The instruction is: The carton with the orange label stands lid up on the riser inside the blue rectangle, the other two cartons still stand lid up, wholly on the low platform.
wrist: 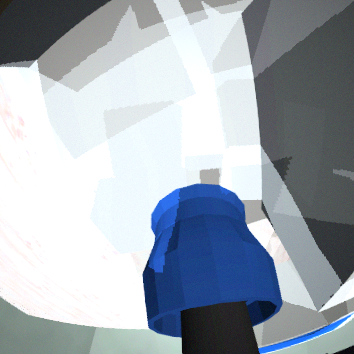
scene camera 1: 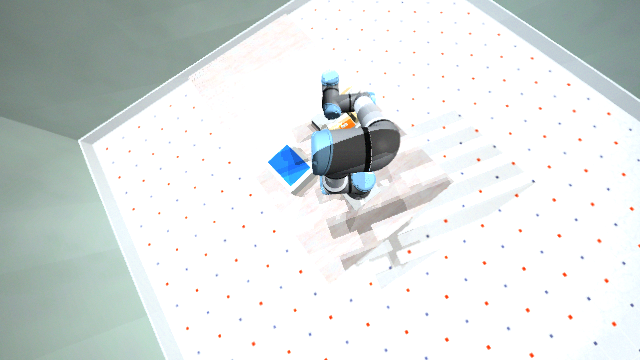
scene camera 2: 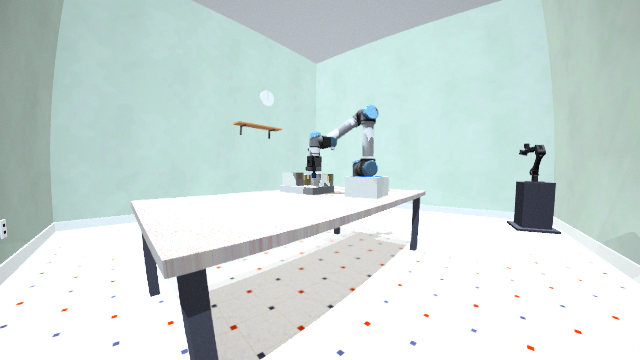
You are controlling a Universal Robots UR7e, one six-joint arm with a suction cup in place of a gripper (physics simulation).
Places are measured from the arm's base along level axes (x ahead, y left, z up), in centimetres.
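Pixels of known places: hand at its tool point: (wrist: 198,224) (scene camera 2: 313,177).
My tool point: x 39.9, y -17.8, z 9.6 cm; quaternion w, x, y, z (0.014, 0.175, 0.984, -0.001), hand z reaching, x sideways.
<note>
Behind a point stands the place of what it marks.
The carton with the orange label (scene camera 1: 346,124) @(x 28.5, y -19.4, z 12.4 cm) shows partly under my arm on the low platform (scene camera 2: 317,190) @(x 46.0, y -10.8, z 1.6 cm). Two brown cartons (scene camera 2: 308,180) @(x 33.0, y -27.4, z 7.3 cm) (scene camera 2: 327,178) @(x 33.1, y -10.9, z 9.2 cm) stand on that platform in the side view. My blue suction cup (scene camera 2: 314,175) (wrist: 200,191) hangs low between them. In the wrist view its rim is bare, with pale surface below it and a dark carton side (wrist: 309,123) @(x 34.6, y -19.4, z 8.6 cm) close on the right. Nothing hangs on the cup. The blue rectangle (scene camera 1: 288,163) @(x 36.2, y 19.4, z 11.0 cm) lies on the white riser (scene camera 2: 291,178) @(x 46.3, y -32.6, z 9.0 cm) and is empty.
The arm stands on a white pedestal (scene camera 2: 366,186) on the long table (scene camera 2: 223,223) @(x 127.6, y 11.0, z -1.0 cm). My upper arm (scene camera 1: 353,152) @(x 4.5, y 9.5, z 63.9 cm) hides much of the platform from above. A black stand (scene camera 2: 533,206) with a small device stands at the room's right.
</note>
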